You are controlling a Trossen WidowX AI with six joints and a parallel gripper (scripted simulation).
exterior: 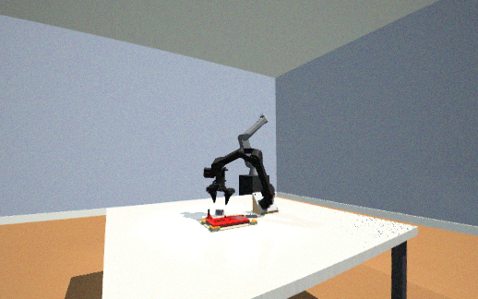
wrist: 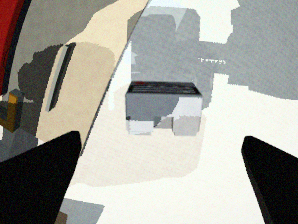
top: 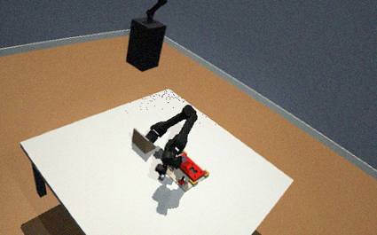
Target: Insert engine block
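The engine block lies 4 cm below my gripper tip. The rest, counted from my gripper tip: upright peg 11 cm ahead, 6 cm to the left, 3 cm below.
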